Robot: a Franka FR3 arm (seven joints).
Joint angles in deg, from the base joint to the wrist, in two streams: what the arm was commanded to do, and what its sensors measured. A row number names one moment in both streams.
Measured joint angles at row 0:
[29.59 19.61 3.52 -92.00 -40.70 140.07 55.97]
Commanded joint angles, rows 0 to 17:
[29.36 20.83 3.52 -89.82 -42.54 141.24 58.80]
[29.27 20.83 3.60 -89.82 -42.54 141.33 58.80]
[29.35 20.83 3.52 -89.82 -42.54 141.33 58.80]
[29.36 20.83 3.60 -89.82 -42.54 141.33 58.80]
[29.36 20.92 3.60 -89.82 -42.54 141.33 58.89]
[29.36 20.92 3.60 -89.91 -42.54 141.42 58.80]
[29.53 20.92 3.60 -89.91 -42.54 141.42 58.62]
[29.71 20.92 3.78 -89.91 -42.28 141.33 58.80]
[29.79 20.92 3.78 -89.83 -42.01 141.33 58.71]
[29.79 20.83 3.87 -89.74 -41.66 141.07 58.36]
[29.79 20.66 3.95 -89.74 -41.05 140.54 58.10]
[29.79 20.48 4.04 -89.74 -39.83 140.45 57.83]
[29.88 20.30 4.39 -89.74 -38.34 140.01 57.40]
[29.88 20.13 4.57 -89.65 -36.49 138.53 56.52]
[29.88 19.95 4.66 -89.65 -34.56 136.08 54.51]
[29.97 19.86 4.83 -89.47 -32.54 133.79 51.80]
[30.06 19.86 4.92 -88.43 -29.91 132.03 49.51]
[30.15 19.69 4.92 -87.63 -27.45 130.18 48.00]
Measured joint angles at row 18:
[29.73 19.74 4.65 -90.59 -33.89 135.91 53.64]
